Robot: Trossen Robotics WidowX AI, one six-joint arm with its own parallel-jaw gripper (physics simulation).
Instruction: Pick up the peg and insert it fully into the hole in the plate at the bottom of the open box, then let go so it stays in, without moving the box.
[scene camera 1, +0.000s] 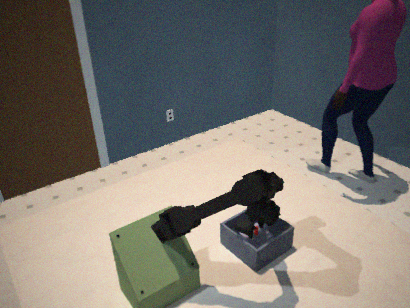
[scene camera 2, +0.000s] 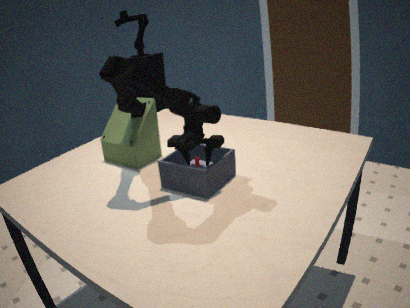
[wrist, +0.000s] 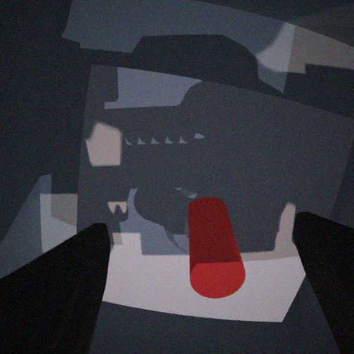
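Pixels of known places: gripper, between the fingertips: [scene camera 1: 255, 232] [scene camera 2: 198, 165]; arm's base, origin of its link: [scene camera 1: 164, 229] [scene camera 2: 138, 110].
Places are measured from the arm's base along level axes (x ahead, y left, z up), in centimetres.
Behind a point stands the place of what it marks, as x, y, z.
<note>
The red peg [scene camera 1: 256, 230] @[31.7, -12.2, -12.9] [scene camera 2: 197, 161] @[32.6, -12.3, -13.1] [wrist: 216, 280] stands roughly upright at the pale plate [wrist: 155, 280] inside the open grey box [scene camera 1: 240, 249] @[22.6, -12.6, -15.7] [scene camera 2: 182, 179] @[31.6, -21.3, -15.7]. Part of a round ring shows behind the peg in the wrist view; how deep the peg sits cannot be told. My gripper [scene camera 2: 198, 164] @[32.3, -11.5, -14.8] [wrist: 203, 231] is open and reaches down into the box. Its fingers stand on either side of the peg, with a gap on both sides in the wrist view. In scene camera 1 the arm and fingers partly hide the box's inside.
The box's walls surround the fingers closely. A green block with a sloped face [scene camera 1: 145, 255] @[-9.3, -2.1, -3.5] [scene camera 2: 120, 150] @[-4.4, -10.2, -14.0] stands on the table [scene camera 2: 280, 175] @[58.3, 0.6, -20.8] near the arm's base. A person in a pink top [scene camera 1: 377, 45] stands beyond the table. Arm shadows fall across the table and plate.
</note>
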